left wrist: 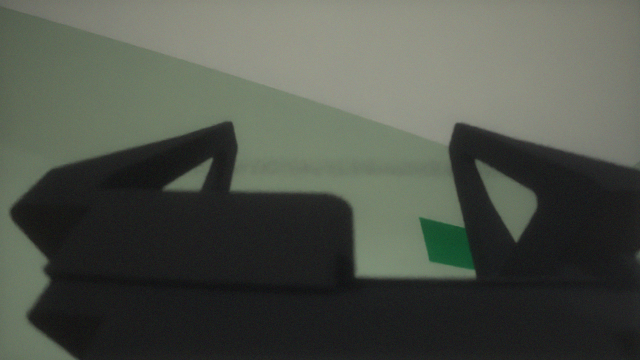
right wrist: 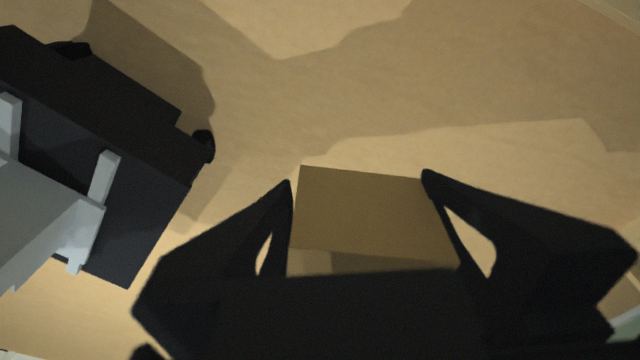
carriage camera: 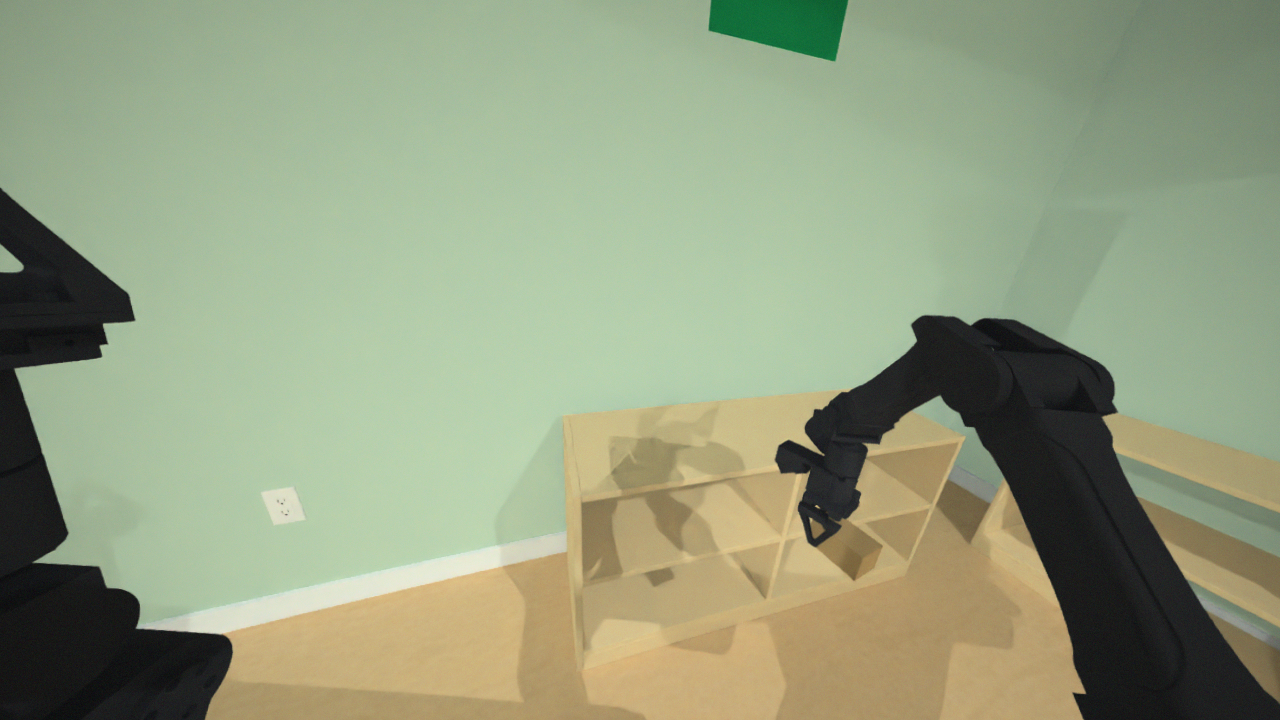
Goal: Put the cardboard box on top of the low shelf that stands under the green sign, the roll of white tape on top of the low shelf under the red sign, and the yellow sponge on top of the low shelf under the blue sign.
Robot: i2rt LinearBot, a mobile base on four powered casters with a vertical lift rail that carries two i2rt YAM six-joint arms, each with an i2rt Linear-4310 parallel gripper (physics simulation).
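Places are measured from the left arm's base along level axes (x right, y ahead, z up), in millimetres.
Where they show: left gripper, between the fingertips: [left wrist: 342,134]; right gripper, between the fingertips: [right wrist: 355,184] [carriage camera: 819,536].
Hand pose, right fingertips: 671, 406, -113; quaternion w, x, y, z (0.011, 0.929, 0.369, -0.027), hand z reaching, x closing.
Each offset is from my right fingertips to the top centre of the thing, as dx, dy, dz. Level surfaces: height alone.
The brown cardboard box {+22, -31, +49} [carriage camera: 861,553] [right wrist: 370,215] is between the fingers of my right gripper [carriage camera: 823,535] [right wrist: 355,184], which is shut on it. In the carriage camera the box appears in front of the low wooden shelf {dz -23} [carriage camera: 751,422], overlapping its right-hand compartments. The green sign {-58, +665, +1219} [carriage camera: 780,26] [left wrist: 446,244] is on the wall above this shelf, cut by the top edge of the carriage camera. My left gripper [left wrist: 342,134] is open and empty, raised facing the wall and ceiling; part of it shows at the carriage camera's left edge. The white tape, yellow sponge, red sign and blue sign do not show.
A second low wooden shelf [carriage camera: 1199,461] stands at the right, past the wall corner. A wall outlet {-1333, +192, -175} [carriage camera: 283,505] is left of the first shelf. In the right wrist view the robot's dark base [right wrist: 145,200] and grey column [right wrist: 35,210] are at the left, above the floor {dz -633} [right wrist: 450,75].
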